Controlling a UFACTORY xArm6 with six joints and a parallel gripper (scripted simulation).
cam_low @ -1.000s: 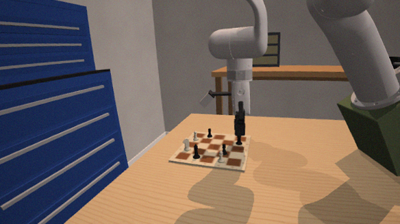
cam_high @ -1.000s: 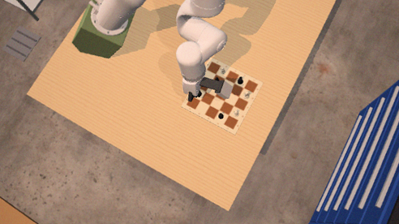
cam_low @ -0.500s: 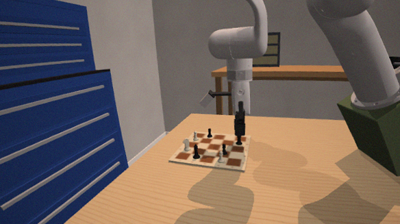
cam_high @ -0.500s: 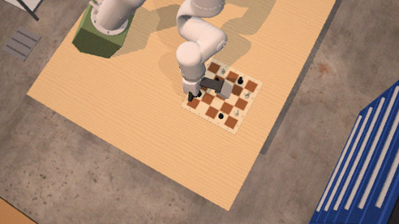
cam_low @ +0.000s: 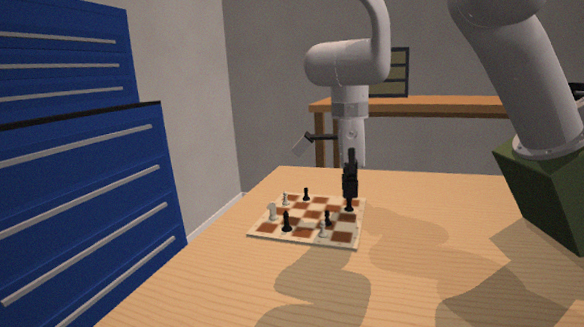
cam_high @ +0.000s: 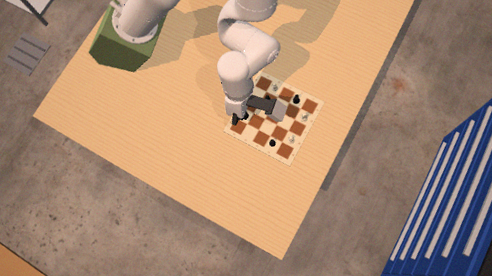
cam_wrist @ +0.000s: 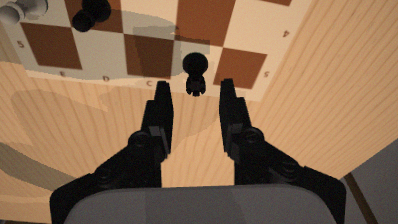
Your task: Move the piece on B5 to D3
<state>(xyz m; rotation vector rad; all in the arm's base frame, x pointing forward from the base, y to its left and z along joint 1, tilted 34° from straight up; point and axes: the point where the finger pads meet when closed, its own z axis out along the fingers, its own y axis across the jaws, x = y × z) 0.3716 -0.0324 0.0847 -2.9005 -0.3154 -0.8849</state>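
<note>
Right now my hand is 40 mm above the black pawn. Round my hand: chessboard 70 mm ahead, 40 mm to the left, 60 mm below.
</note>
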